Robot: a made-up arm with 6 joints. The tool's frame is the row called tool.
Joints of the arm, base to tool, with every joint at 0 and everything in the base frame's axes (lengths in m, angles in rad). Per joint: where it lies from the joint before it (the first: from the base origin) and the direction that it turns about. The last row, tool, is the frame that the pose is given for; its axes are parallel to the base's.
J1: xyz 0 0 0.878 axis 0 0 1
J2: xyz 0.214 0 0 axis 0 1 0
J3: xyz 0 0 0.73 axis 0 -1 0
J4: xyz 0 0 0.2 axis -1 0 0
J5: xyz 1.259 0 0 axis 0 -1 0
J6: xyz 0.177 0 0 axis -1 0 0
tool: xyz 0 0 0
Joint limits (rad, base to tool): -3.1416..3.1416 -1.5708..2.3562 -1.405..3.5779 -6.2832..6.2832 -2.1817..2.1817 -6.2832..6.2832
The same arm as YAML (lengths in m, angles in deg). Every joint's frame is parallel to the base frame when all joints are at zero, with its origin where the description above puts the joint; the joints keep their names.
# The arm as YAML. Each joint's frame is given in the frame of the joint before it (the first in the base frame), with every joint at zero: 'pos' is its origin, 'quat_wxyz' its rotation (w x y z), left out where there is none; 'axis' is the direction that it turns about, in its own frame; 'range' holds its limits. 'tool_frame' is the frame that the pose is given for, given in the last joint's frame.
length_unit: m
angle_unit: deg
joints:
  - joint: J1
    pos: [0.0, 0.0, 0.878]
    axis: [0.0, 0.0, 1.0]
    range: [-180.0, 180.0]
  - joint: J2
    pos: [0.214, 0.0, 0.0]
    axis: [0.0, 1.0, 0.0]
    range: [-90.0, 135.0]
  - joint: J3
    pos: [0.0, 0.0, 0.73]
    axis: [0.0, -1.0, 0.0]
    range: [-80.5, 205.0]
  - joint: J4
    pos: [0.0, 0.0, 0.2]
    axis: [-1.0, 0.0, 0.0]
    range: [-360.0, 360.0]
  - joint: J5
    pos: [1.259, 0.0, 0.0]
    axis: [0.0, -1.0, 0.0]
    range: [-125.0, 125.0]
  - joint: J6
    pos: [0.177, 0.0, 0.0]
    axis: [-1.0, 0.0, 0.0]
    range: [-360.0, 360.0]
tool_frame:
  pos: [0.0, 0.0, 0.0]

